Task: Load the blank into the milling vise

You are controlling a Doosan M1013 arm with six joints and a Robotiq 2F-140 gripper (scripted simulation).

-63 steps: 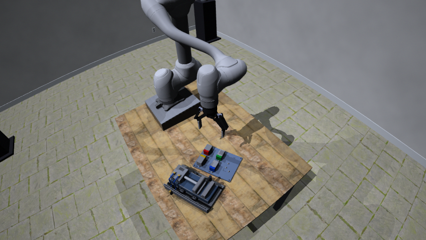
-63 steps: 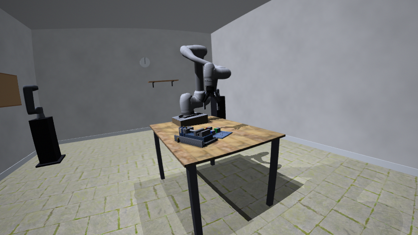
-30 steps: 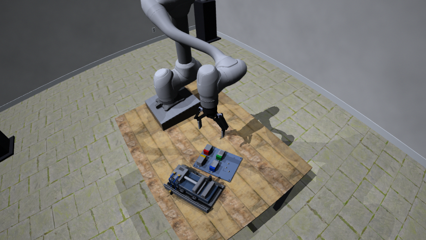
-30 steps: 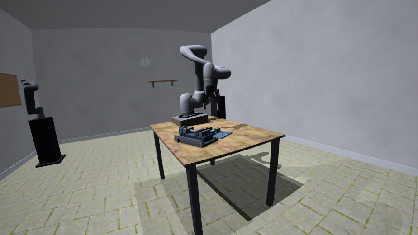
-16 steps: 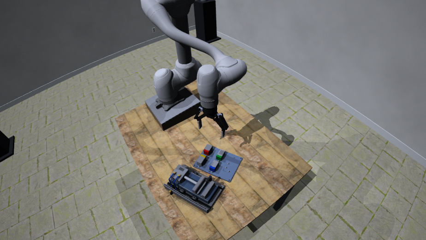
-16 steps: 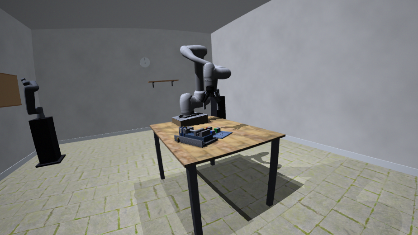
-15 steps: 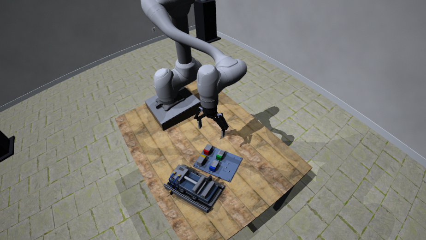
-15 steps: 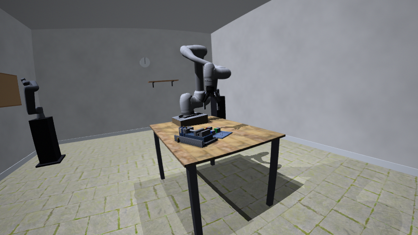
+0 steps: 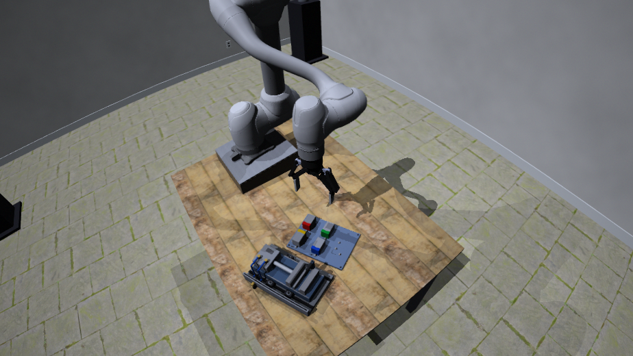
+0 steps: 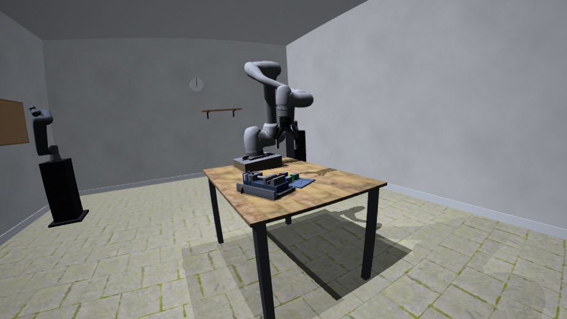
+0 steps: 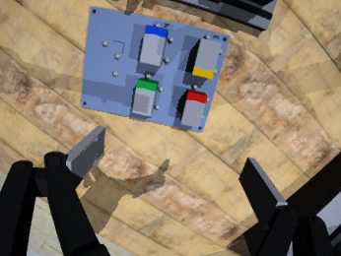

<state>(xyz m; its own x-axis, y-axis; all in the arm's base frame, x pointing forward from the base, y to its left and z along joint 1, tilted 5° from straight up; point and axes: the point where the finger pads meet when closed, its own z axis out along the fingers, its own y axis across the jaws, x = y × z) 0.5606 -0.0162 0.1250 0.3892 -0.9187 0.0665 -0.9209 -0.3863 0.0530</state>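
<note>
Now: hand 19 cm above the red-ended blank, 3 cm past it and 2 cm to the left of it. Also, from my hand: yellow-ended blank 19 cm below, 10 cm to the right, 1 cm ahead; blue-ended blank 19 cm below, 9 cm ahead, 7 cm to the right; work stop rod 18 cm ahead, 17 cm to the right, 13 cm below.
</note>
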